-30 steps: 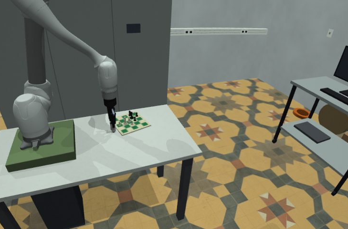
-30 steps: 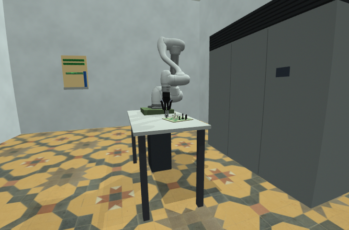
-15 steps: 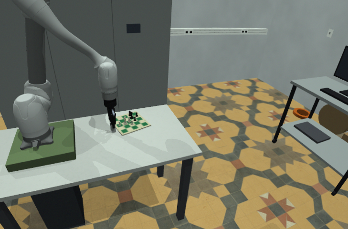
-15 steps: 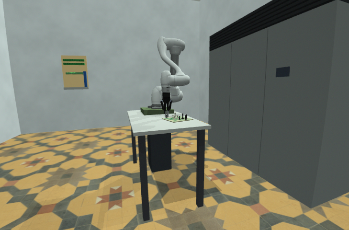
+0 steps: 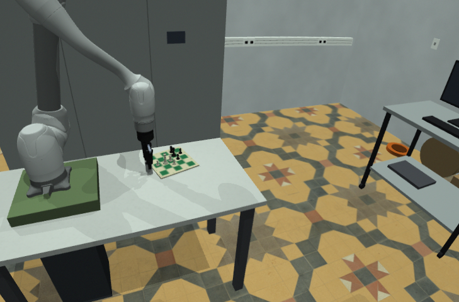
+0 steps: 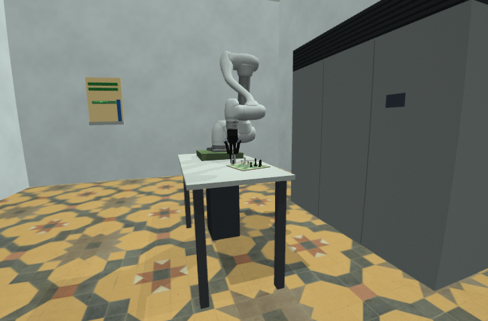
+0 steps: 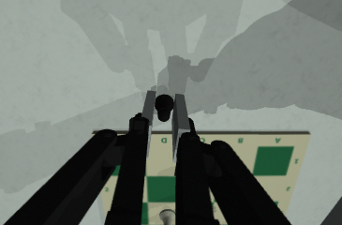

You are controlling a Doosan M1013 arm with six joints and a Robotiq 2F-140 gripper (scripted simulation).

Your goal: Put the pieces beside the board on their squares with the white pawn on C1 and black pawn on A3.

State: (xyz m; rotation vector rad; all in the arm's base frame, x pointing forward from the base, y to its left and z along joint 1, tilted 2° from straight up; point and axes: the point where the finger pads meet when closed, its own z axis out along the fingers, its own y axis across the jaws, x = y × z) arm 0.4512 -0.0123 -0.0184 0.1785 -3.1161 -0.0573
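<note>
Right now my hand is 130 mm short of the chessboard, 70 mm to the right of it and 40 mm above it.
</note>
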